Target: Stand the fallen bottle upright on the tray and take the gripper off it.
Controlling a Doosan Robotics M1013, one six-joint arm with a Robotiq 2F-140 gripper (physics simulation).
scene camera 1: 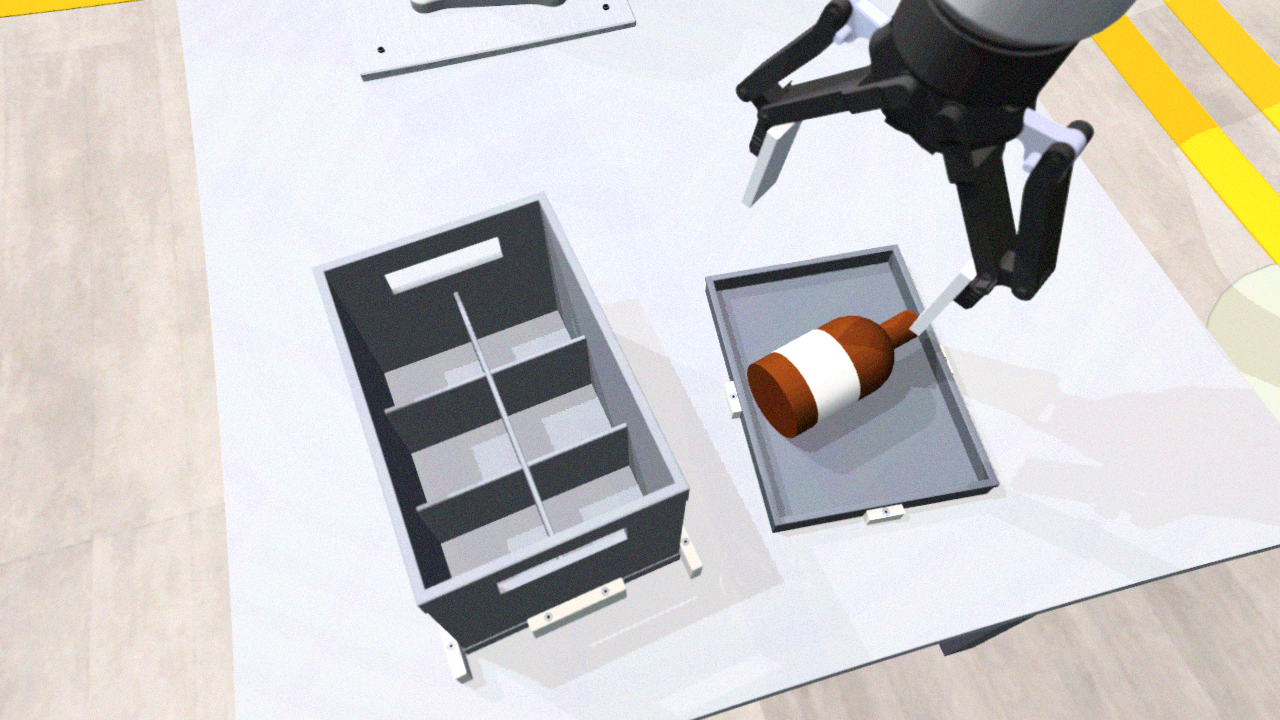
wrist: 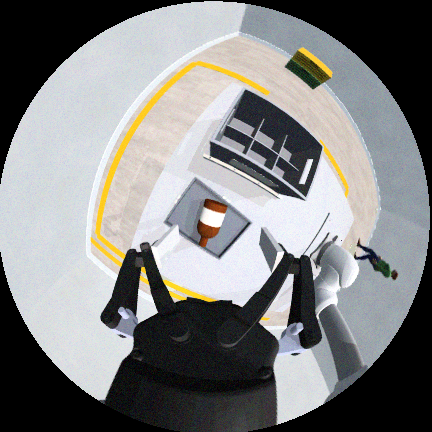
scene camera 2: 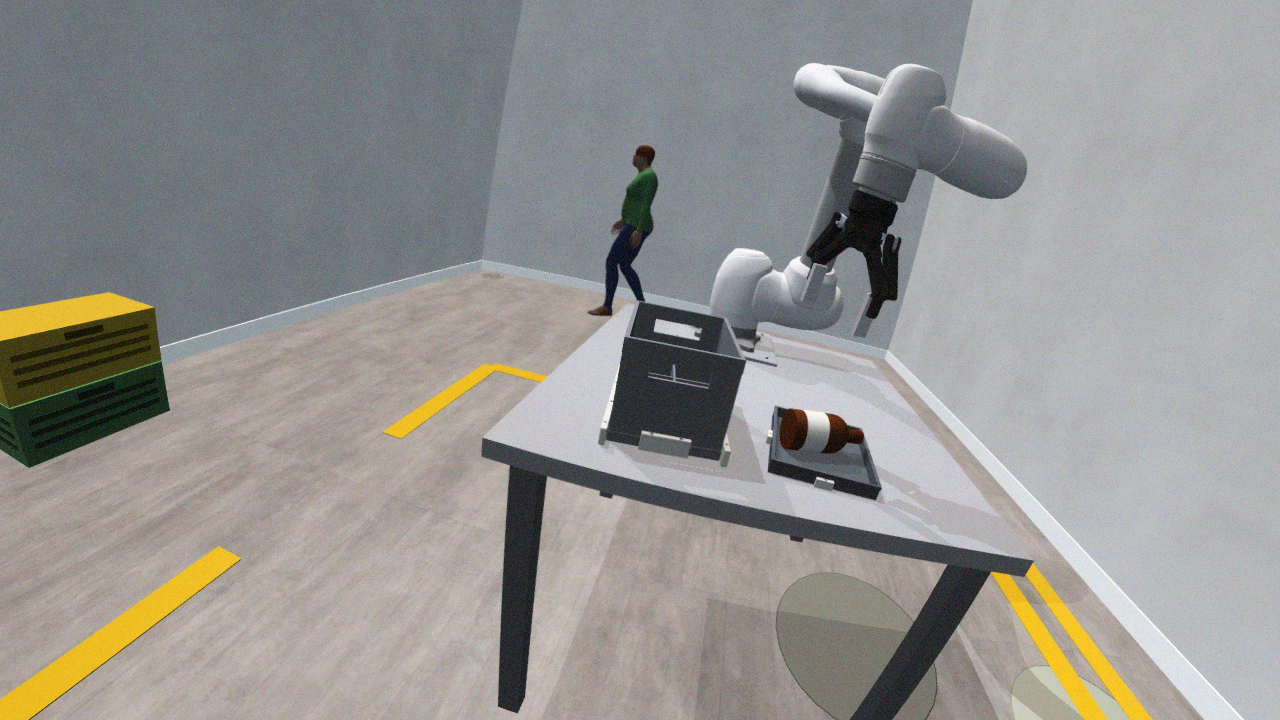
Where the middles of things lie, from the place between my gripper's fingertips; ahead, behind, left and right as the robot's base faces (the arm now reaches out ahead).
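Scene:
Brown bottle (scene camera 1: pixel 796 387): 21 cm below my hand, 2 cm behind it, 5 cm to the left of it.

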